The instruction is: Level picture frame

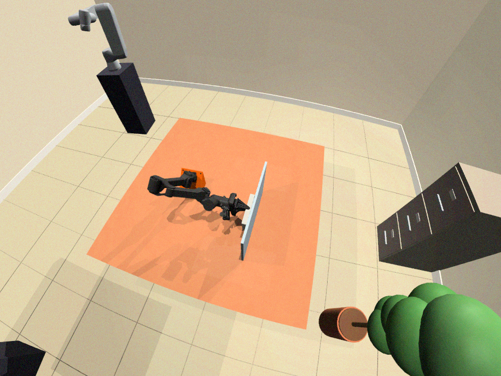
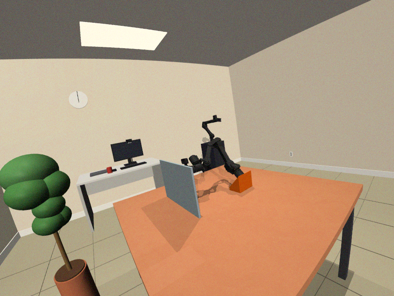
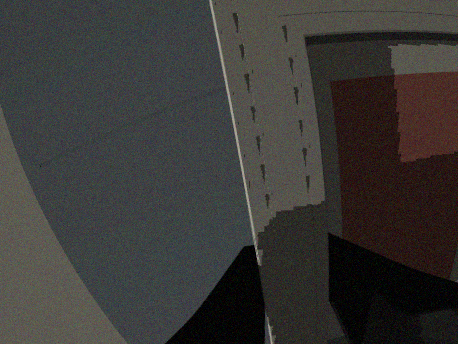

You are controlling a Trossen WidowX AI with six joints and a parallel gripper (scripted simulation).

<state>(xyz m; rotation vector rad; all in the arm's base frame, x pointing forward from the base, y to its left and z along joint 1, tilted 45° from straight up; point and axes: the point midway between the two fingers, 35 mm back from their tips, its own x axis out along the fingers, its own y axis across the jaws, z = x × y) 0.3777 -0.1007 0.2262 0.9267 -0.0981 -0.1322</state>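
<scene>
Now: the picture frame 1 cm to the left of my gripper tip and 5 cm below it. Also, from my gripper tip: wall panel 2 cm ahead, 2 cm to the left, 6 cm below.
</scene>
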